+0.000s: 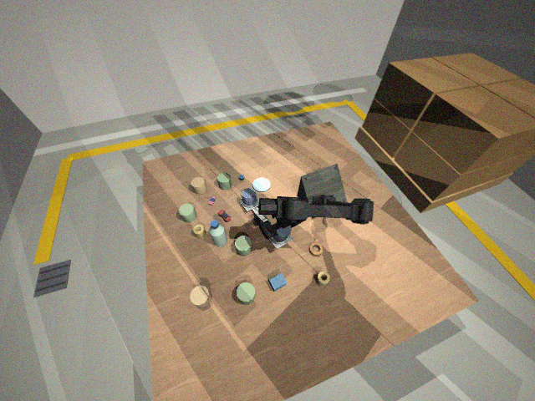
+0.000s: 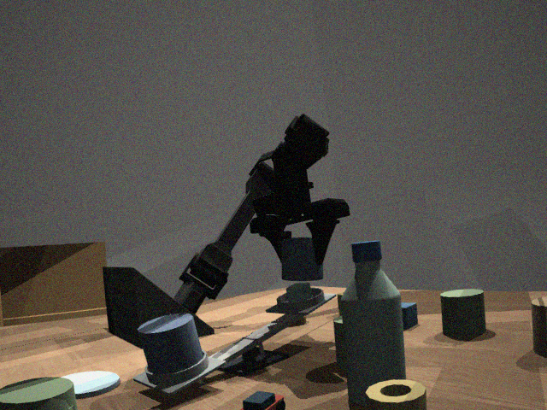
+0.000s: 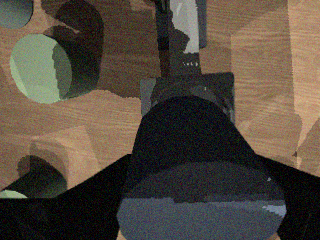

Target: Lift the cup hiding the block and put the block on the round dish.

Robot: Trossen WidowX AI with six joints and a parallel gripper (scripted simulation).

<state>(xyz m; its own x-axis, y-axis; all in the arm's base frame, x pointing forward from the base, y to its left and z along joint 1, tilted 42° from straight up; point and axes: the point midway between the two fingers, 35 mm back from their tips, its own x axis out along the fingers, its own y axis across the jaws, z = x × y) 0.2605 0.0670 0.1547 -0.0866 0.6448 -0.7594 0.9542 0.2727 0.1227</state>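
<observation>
Now: gripper tip 4 cm short of the balance beam, 13 cm to the left of it and 9 cm above it. The rest, counted from my gripper tip: bottle (26 cm ahead, 8 cm to the right, 2 cm below); then balance (4 cm ahead, 13 cm to the right, 11 cm below); then blue-grey cup (1 cm behind, 2 cm to the left, 1 cm above).
</observation>
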